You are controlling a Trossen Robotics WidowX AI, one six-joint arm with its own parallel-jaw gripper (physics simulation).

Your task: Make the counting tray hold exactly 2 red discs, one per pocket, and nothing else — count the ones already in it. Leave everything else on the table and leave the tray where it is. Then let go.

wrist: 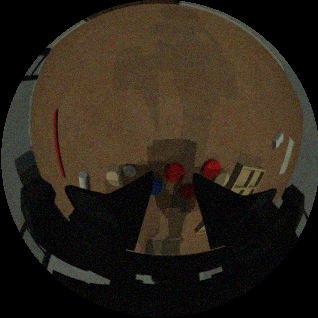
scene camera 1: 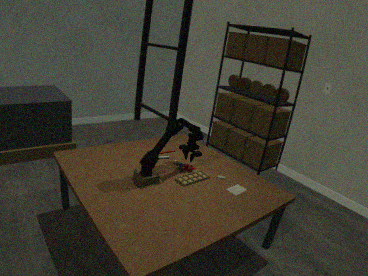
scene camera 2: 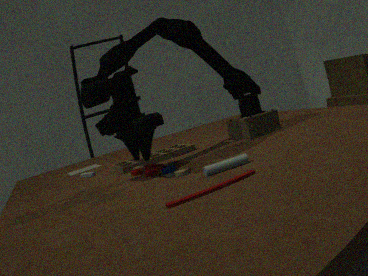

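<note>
The tan counting tray (scene camera 1: 195,181) (scene camera 2: 189,146) (wrist: 242,168) has two rows of pockets. No red shows in the pockets in view, but they are dim and partly hidden. One red disc (wrist: 174,172) lies on the table below and between the fingertips in the wrist view. A second red disc (wrist: 212,167) lies right of it, towards the tray. A third, darker red disc (wrist: 187,191) lies close to the right finger. A blue disc (wrist: 156,187) is partly behind the left finger. My gripper (scene camera 1: 188,159) (scene camera 2: 140,159) is partly open and empty, above the discs.
A grey disc (wrist: 129,170) and a tan disc (wrist: 114,178) lie left of the fingers; another tan disc (wrist: 222,178) lies beside the tray. A white cylinder (scene camera 2: 226,165), a red rod (scene camera 2: 210,190), a small white block (scene camera 1: 221,176) and a white card (scene camera 1: 236,189) are on the table.
</note>
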